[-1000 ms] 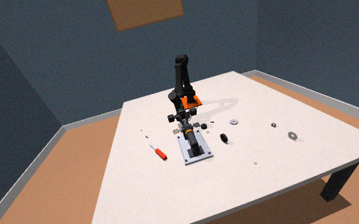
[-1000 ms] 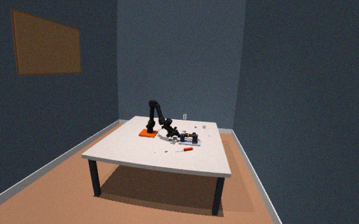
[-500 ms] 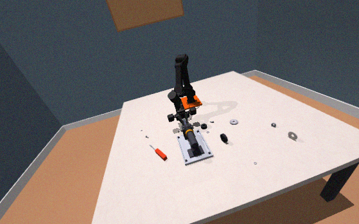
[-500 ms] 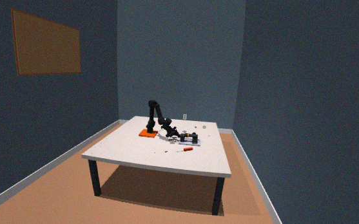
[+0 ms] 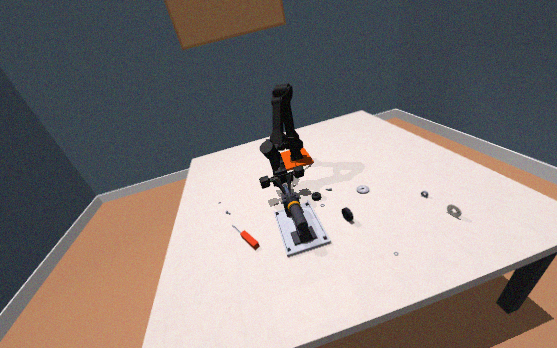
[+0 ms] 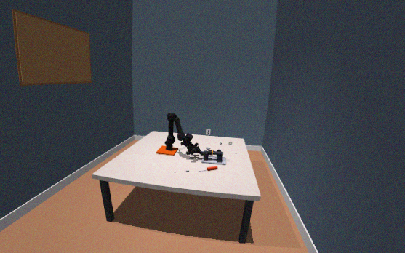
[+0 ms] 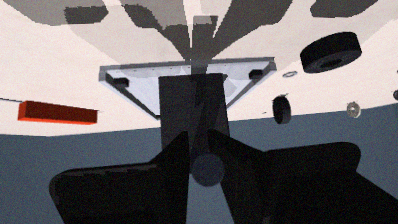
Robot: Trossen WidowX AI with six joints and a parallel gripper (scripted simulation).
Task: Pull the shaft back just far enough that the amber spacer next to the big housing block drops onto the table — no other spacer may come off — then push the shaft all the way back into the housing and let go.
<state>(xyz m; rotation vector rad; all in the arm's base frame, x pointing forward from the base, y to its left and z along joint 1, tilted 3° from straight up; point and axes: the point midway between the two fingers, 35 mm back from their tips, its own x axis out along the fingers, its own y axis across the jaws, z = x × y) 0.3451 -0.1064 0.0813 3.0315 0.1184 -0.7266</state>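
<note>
My gripper tip is 50 mm short of the shaft and 20 mm below it. Round my gripper tip: amber spacer 100 mm ahead, 10 mm to the left, 20 mm above.
</note>
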